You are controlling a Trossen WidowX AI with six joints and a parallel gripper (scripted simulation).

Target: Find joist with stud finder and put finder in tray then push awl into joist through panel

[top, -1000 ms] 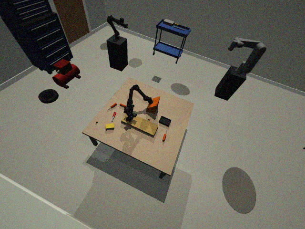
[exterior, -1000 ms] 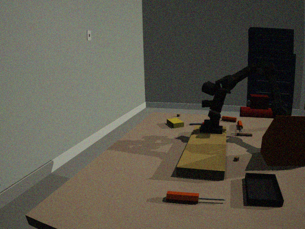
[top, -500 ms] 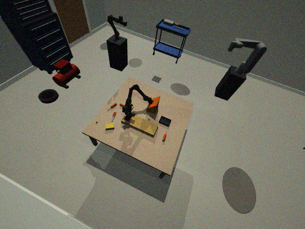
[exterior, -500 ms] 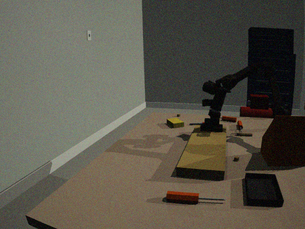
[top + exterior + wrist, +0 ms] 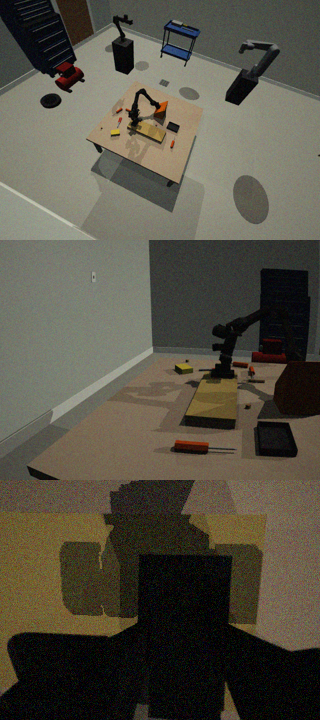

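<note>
Now: the black tray 21 cm behind my gripper tip, 52 cm to the left of it and 5 cm below it. The rest, counted from my gripper tip: awl: 17 cm behind, 4 cm to the right, 6 cm below; then yellow block: 23 cm ahead, 17 cm to the right, 5 cm below; then stud finder: 1 cm ahead, 2 cm above.
</note>
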